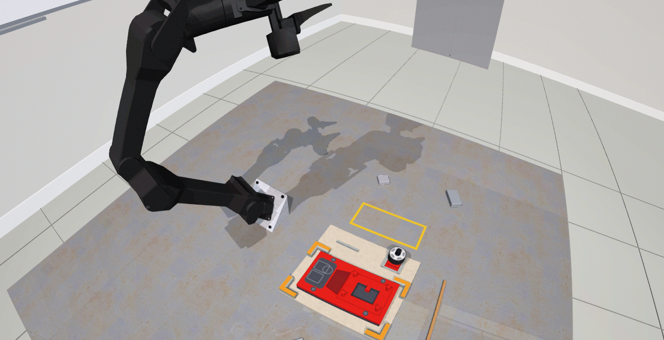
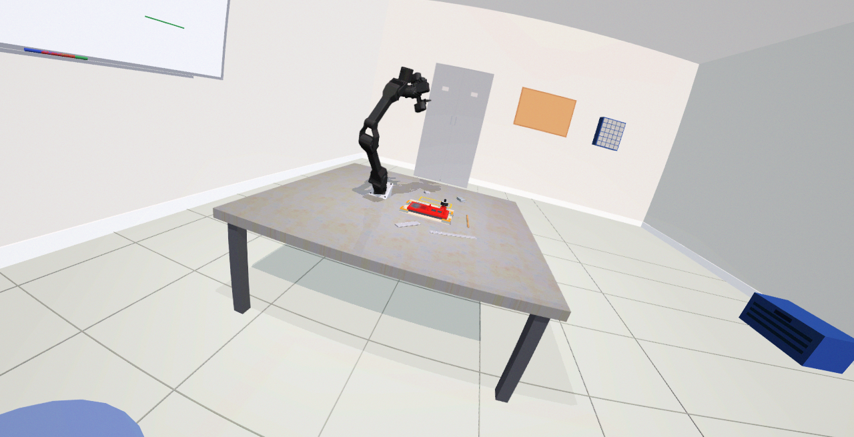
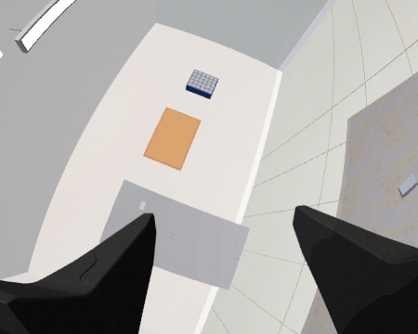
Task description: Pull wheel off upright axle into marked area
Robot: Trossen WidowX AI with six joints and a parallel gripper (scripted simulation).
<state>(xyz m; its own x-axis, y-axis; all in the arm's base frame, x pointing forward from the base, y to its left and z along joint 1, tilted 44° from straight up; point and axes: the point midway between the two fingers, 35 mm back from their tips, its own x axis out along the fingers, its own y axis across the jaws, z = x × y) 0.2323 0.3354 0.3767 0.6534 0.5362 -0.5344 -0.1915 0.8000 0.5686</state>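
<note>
The wheel lies 540 mm below my gripper tip, 190 mm ahead of it and 20 mm to the right of it. The rest, counted from my gripper tip: grey block (570 mm below, 310 mm ahead, 240 mm to the left); then black axle (540 mm below, 190 mm ahead, 30 mm to the right); then thin orange rod (570 mm below, 320 mm ahead, 120 mm to the right).
</note>
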